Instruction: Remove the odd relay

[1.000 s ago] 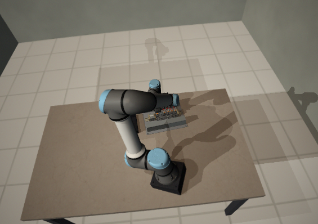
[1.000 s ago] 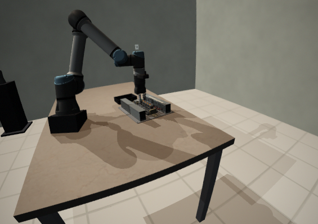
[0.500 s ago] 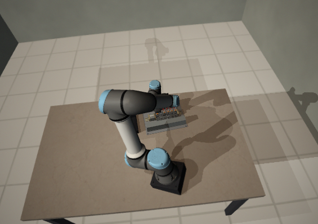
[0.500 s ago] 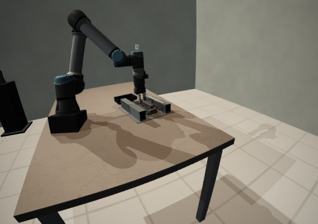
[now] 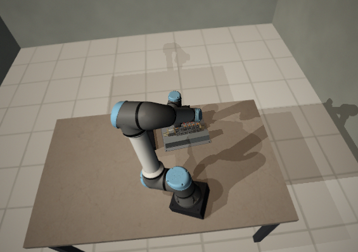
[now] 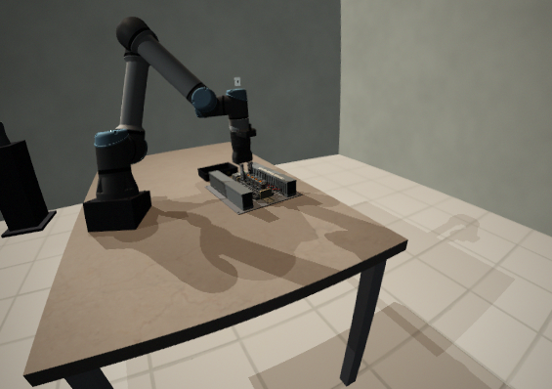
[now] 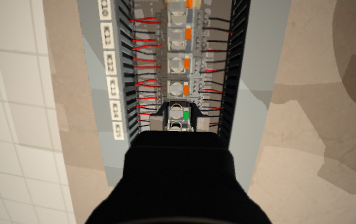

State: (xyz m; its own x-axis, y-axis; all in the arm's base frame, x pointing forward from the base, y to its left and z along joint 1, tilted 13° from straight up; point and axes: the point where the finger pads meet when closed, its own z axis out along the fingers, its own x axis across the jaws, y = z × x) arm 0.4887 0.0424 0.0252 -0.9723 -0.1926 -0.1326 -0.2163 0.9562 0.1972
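Now: the relay 10 mm below my hand. The rest, counted from my hand: black parts tray: 80 mm behind, 240 mm to the left, 50 mm below; then relay panel: 10 mm ahead, 20 mm to the right, 30 mm below.
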